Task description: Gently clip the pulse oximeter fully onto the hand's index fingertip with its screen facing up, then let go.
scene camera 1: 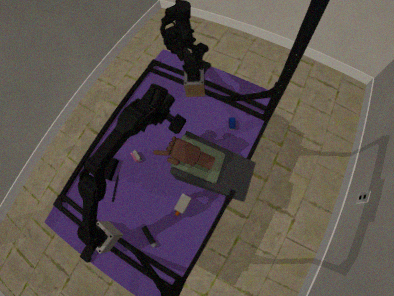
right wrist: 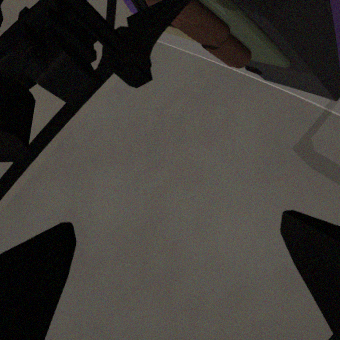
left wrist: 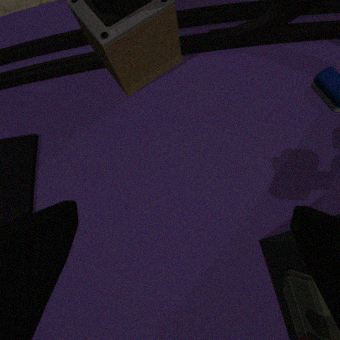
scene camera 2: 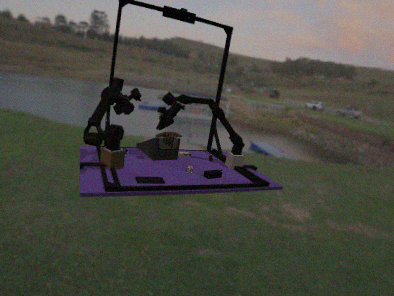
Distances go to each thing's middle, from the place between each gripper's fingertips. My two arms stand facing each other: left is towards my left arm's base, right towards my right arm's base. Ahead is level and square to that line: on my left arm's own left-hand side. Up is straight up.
Labels:
My right gripper is now 320 mm above the green pad on dark block [scene camera 1: 230, 171], 240 mm to the right of it and 210 mm past it.
The green pad on dark block is 240 mm behind my left hand, 180 mm below it and 90 mm to the left of it.

